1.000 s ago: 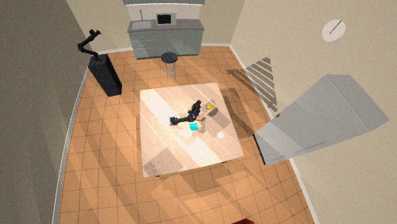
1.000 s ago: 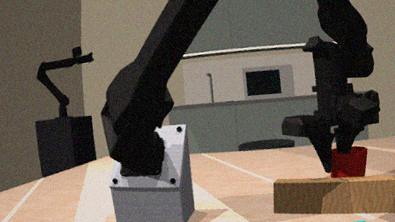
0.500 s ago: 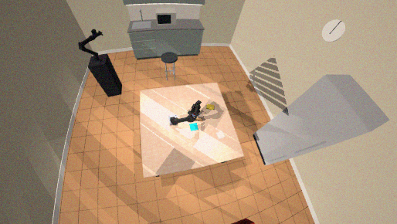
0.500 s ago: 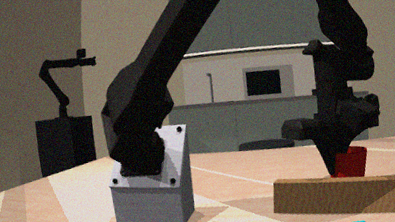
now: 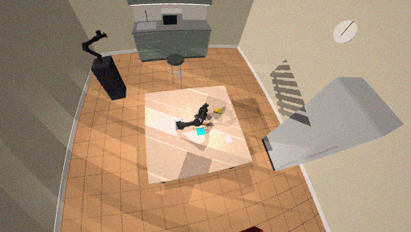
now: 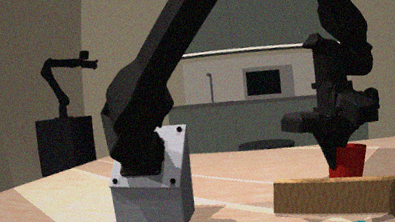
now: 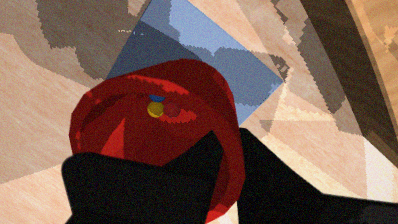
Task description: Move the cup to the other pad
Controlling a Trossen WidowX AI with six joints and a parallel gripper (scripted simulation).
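Now: the teal pad 190 mm to the right of my gripper tip, 60 mm below it and 40 mm behind it. From my gripper tip the other things lie so: red cup 30 mm ahead, 10 mm to the left; light blue pad 60 mm below, 30 mm ahead, 10 mm to the left; brown wooden block 90 mm to the right, 30 mm below, 10 mm behind.
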